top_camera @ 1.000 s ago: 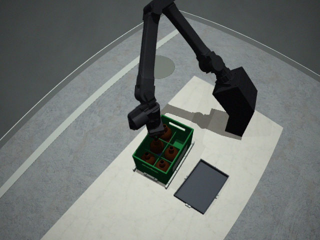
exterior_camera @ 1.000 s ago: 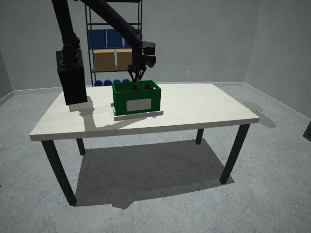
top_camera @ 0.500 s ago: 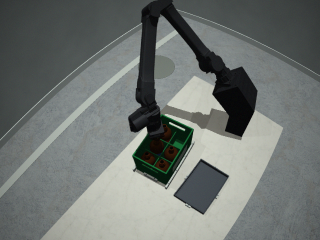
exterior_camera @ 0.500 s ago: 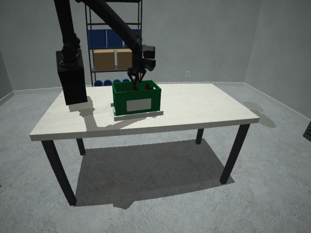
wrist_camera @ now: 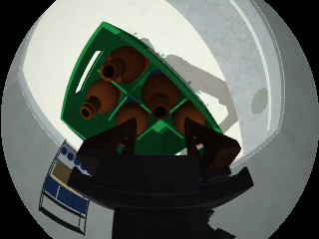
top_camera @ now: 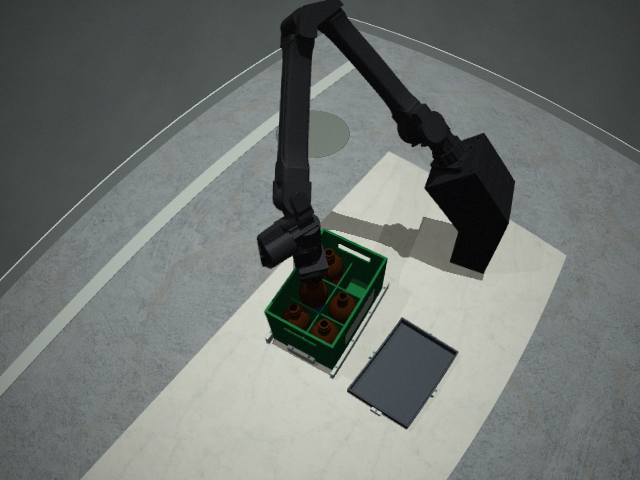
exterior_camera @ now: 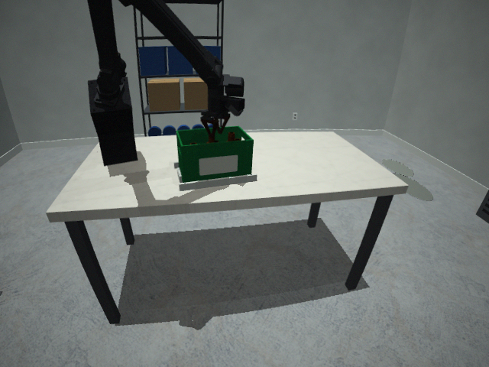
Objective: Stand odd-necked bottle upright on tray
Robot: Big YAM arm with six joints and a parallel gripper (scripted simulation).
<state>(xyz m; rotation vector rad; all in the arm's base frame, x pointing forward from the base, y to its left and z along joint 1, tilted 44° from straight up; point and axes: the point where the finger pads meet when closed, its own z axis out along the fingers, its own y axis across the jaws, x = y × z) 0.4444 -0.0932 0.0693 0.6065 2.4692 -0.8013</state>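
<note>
Now: hand 1 cm past the crate, 4 cm to the right of it and 11 cm above it. From my hand the other things lie so: tray: 1 cm behind, 31 cm to the left, 18 cm below.
</note>
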